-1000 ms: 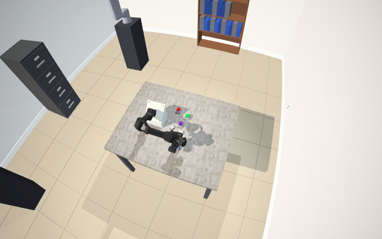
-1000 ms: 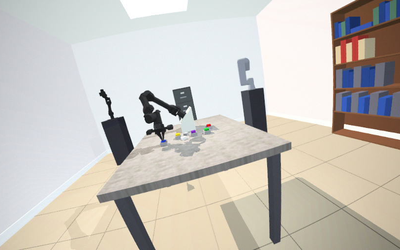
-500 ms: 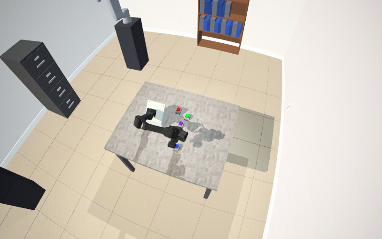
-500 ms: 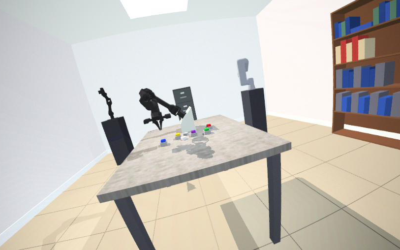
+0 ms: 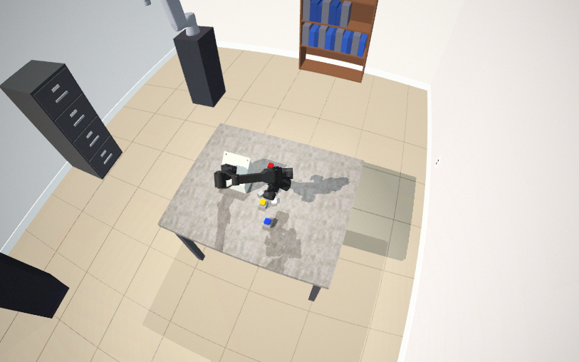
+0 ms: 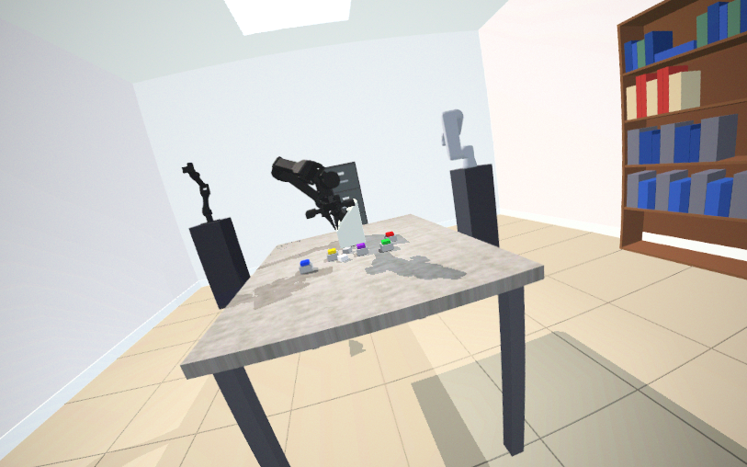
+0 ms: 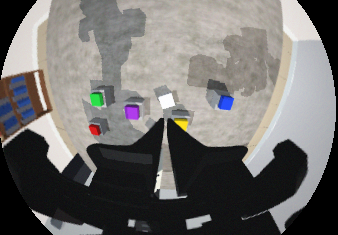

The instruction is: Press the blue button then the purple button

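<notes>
The purple button is 40 mm behind my gripper tip, 80 mm to the left of it and 100 mm below it. From my gripper tip the other things lie so: yellow button (70 mm behind, 40 mm to the right, 100 mm below); blue button (150 mm to the right, 100 mm below); green button (20 mm behind, 180 mm to the left, 100 mm below).
</notes>
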